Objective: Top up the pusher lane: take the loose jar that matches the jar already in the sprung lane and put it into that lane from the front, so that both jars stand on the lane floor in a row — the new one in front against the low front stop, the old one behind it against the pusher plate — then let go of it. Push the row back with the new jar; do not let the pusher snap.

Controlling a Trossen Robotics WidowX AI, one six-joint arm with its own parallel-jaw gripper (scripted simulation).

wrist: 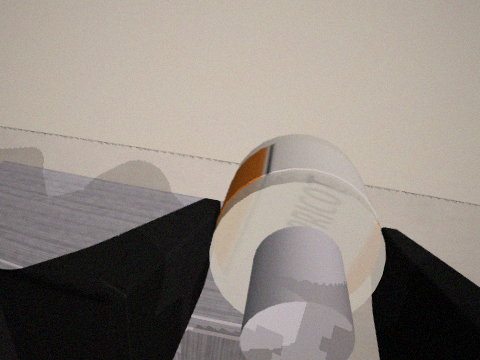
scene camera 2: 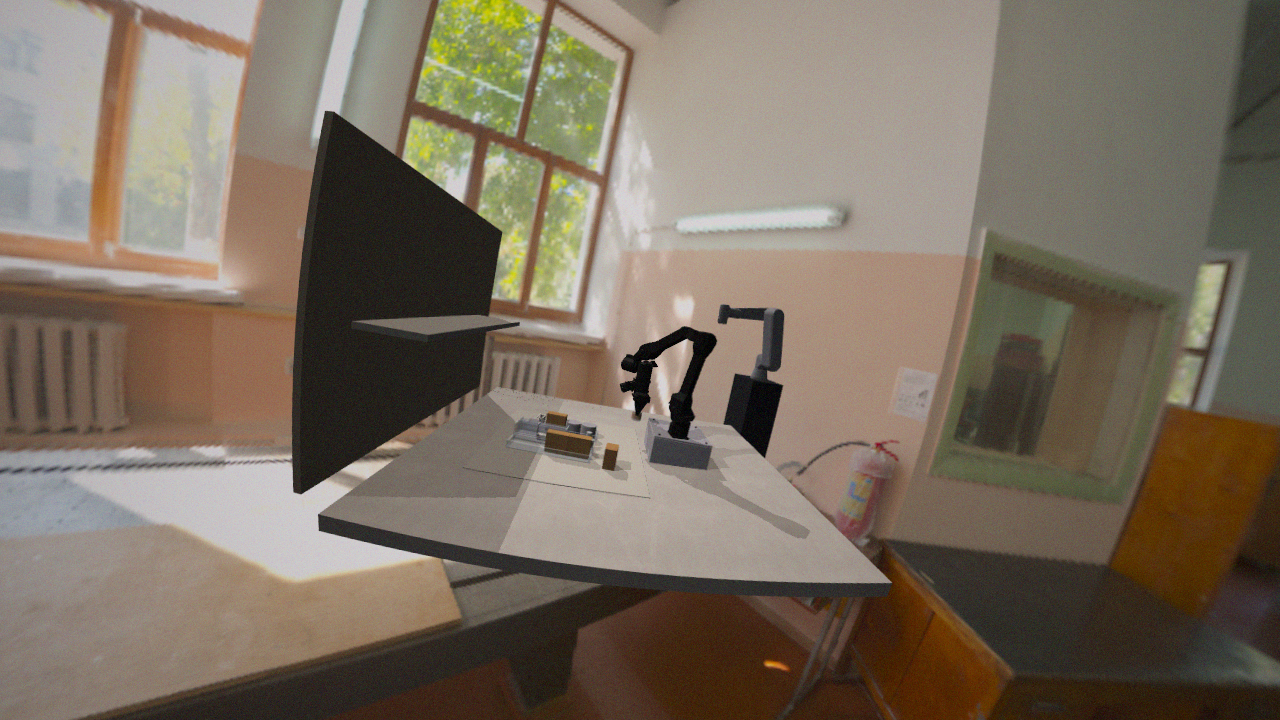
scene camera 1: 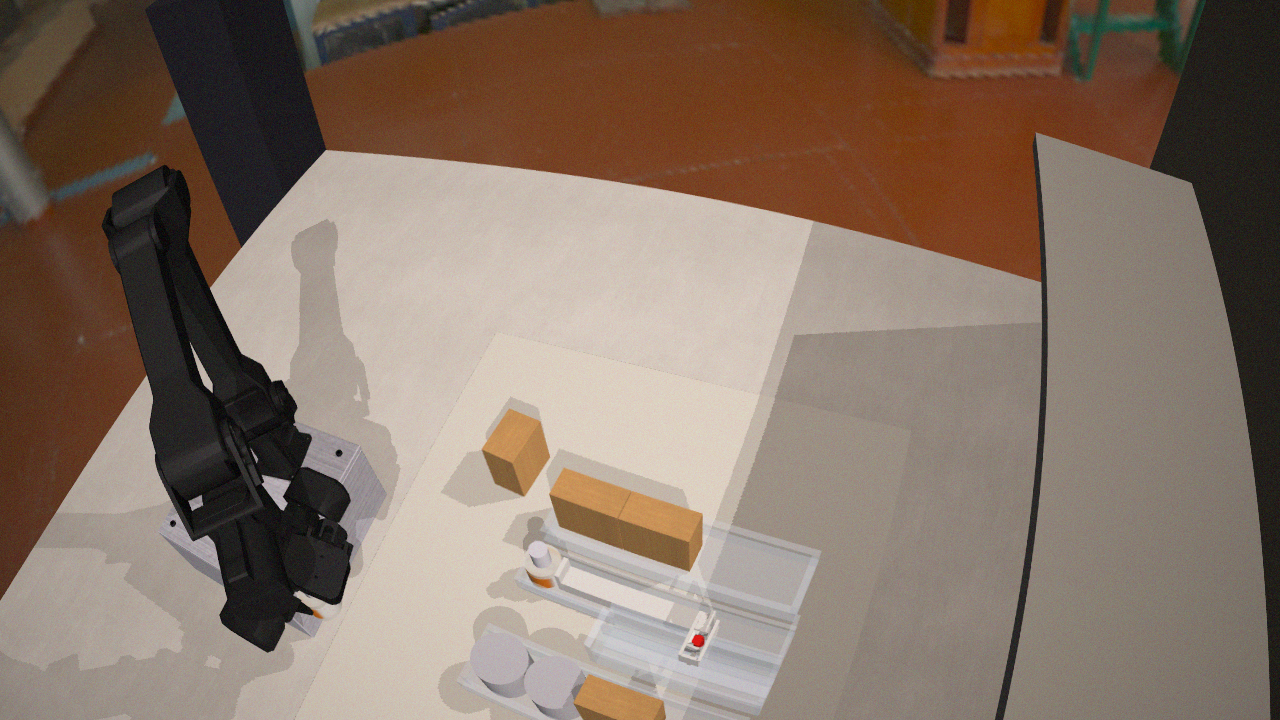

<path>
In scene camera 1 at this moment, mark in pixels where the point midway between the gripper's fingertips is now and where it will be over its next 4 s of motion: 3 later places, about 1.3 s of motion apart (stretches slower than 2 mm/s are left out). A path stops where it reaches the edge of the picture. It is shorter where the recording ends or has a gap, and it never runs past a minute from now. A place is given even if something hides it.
My gripper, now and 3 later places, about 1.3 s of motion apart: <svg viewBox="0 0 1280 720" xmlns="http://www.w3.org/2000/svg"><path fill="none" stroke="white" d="M318 595L443 564L505 542L512 546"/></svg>
</path>
